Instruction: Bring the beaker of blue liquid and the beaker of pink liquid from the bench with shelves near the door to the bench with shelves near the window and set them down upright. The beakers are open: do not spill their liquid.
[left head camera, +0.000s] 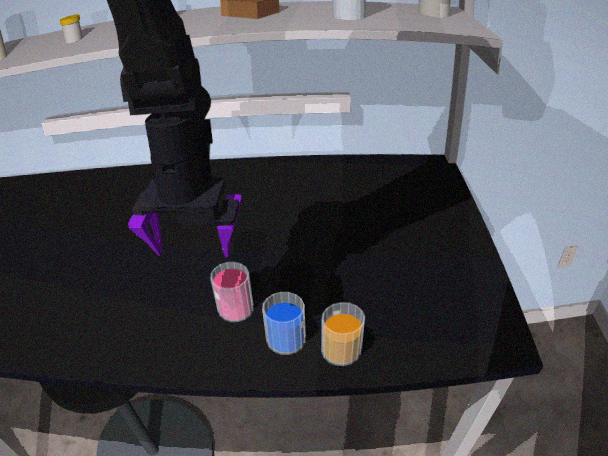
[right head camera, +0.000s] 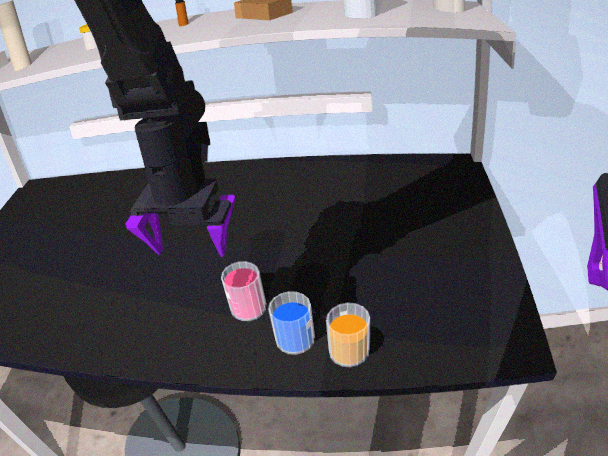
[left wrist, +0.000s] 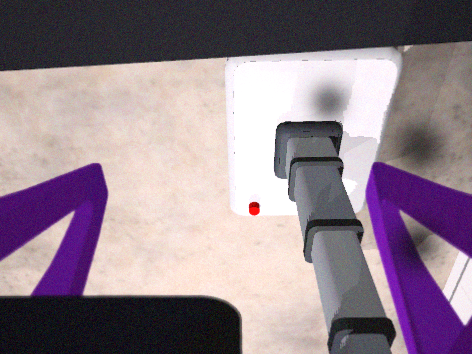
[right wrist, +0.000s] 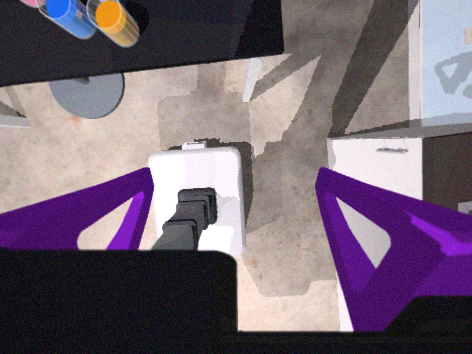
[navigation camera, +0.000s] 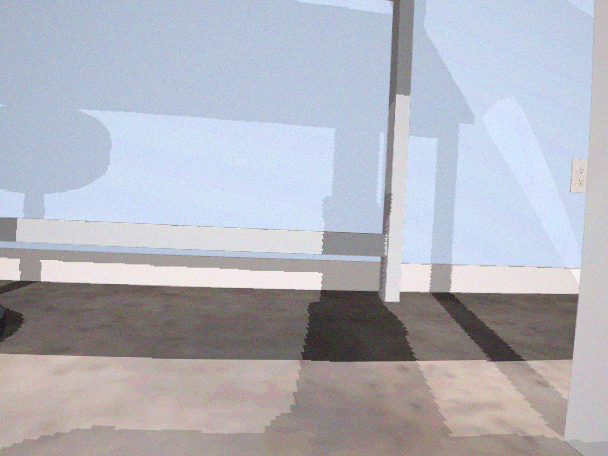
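Note:
The beaker of pink liquid (left head camera: 233, 297) (right head camera: 244, 296) stands upright on the black bench top (left head camera: 100, 325) (right head camera: 125, 320). The beaker of blue liquid (left head camera: 284, 327) (right head camera: 292, 327) (right wrist: 70, 17) stands upright, between the pink one and a beaker of orange liquid (left head camera: 342, 340) (right head camera: 348, 340) (right wrist: 117, 24). My left gripper (left head camera: 193, 255) (right head camera: 191, 254) (left wrist: 236, 177) is open and empty, above the bench, behind and to the left of the pink beaker in the head views. My right gripper (right wrist: 234, 176) is open and empty, off the bench's front; part of it shows at the right edge of the right head view.
A shelf (left head camera: 300, 34) (right head camera: 310, 33) with a box and several containers runs above the bench, held by an upright post (left head camera: 456, 110). A round stool (left head camera: 90, 397) (right wrist: 87, 97) is below the bench's front edge. A white cabinet (right wrist: 375, 160) stands right of my base (right wrist: 195, 165) in the right wrist view.

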